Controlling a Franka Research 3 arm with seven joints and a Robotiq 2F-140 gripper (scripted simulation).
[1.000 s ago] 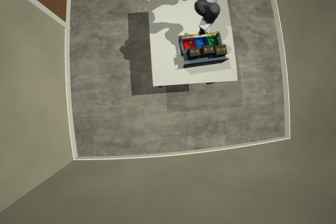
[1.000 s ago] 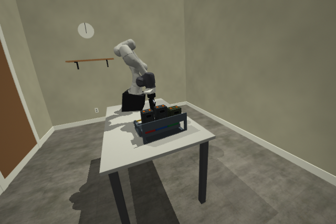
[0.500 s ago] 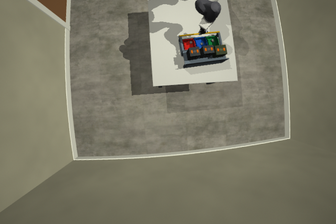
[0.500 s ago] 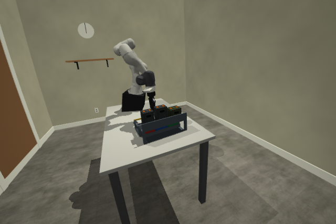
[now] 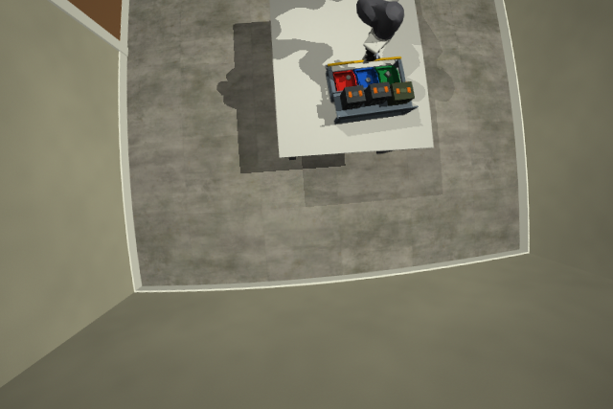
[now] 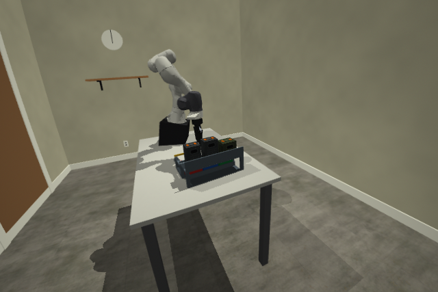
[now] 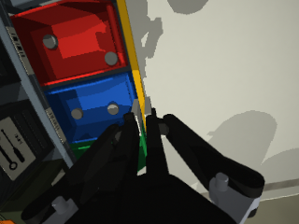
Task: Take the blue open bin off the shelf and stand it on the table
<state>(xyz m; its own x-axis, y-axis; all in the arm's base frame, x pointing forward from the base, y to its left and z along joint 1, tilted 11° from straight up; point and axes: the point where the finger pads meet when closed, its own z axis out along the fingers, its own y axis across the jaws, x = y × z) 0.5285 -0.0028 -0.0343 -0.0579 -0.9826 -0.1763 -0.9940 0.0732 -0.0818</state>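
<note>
The yellow bar lies 30 mm below my hand. The rest, counted from my hand: red bin: 120 mm to the right, 100 mm ahead, 80 mm below; then blue open bin: 100 mm ahead, 80 mm below, 10 mm to the right; then green bin: 110 mm to the left, 110 mm ahead, 80 mm below.
</note>
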